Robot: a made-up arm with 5 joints.
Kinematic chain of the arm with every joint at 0, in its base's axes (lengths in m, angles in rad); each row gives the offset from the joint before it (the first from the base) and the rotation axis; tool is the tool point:
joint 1: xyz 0 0 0.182 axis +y
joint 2: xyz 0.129 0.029 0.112 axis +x
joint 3: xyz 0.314 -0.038 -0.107 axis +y
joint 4: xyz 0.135 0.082 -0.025 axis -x
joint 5: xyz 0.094 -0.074 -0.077 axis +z
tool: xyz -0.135 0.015 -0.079
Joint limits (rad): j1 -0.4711..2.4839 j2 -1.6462..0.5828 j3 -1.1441..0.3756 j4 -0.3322..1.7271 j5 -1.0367..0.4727
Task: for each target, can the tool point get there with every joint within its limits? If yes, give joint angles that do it. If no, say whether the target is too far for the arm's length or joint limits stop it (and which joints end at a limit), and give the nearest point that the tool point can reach.
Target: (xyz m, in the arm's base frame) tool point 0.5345 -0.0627 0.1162
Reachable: yes | joints 0.4811 -0.8554 -0.4588 1.4954 0.2219
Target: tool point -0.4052 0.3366 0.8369
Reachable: no: joint limits stop it (at a limit: joint 1, joint 2, joint 3, joint 5) | nearest point 0.2491 0.0666 0.5489 | short by 0.764 m
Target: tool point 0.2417 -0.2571 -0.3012
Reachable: yes | joints 1.0872 -1.4206 0.1486 -0.1375 -0.5862
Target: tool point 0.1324 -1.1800 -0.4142
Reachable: no: too far | nearest point 0.1174 -0.3200 -0.3465 | short by 0.863 m
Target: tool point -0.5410 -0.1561 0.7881
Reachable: no: joint limits stop it (at a limit: joint 1, joint 3, joint 4, joint 5) | nearest point -0.5009 -0.0384 0.0779 | short by 0.721 m
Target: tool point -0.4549 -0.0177 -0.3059
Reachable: yes | joints 2.2287 -0.2017 -0.5401 0.5896 -0.8620
